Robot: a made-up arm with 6 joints.
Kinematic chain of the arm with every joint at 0, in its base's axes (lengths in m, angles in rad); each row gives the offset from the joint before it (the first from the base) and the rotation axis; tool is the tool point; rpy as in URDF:
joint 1: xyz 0 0 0.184 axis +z
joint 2: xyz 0 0 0 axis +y
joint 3: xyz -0.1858 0 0.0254 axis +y
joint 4: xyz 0.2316 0 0.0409 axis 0.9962 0 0.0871
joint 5: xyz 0 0 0 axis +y
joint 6: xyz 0.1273 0 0.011 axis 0.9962 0 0.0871
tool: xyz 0 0 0 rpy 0 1.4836 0
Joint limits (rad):
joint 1: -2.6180..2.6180
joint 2: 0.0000..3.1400
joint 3: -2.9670..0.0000
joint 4: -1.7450..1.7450
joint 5: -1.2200..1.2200
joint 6: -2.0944..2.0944
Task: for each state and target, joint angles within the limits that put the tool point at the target. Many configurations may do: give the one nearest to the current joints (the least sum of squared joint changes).
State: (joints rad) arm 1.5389 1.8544 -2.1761 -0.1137 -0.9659 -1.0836
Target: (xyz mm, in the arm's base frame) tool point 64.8 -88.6 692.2
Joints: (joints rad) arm 1.9545 1.2391 -2.5628 0.2627 -0.9474 -1.0836
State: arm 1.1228 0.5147 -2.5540 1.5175 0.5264 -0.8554
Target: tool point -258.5 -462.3 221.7
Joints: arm 1.2021 0.0000 -2.9515 1.5970 0.6217 -0.8554
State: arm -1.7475 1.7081 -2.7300 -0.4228 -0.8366 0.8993
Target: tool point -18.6 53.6 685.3
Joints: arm -1.4762 1.5706 -2.8923 0.1220 -1.0461 0.8993
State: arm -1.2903 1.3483 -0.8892 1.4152 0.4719 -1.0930
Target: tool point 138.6 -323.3 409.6
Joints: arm -1.2942 1.4175 -1.3906 1.4871 0.3606 -1.0930
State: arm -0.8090 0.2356 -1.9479 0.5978 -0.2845 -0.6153
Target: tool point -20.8 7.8 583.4
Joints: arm -0.7982 0.2518 -1.2054 0.6258 -0.1276 -0.6153
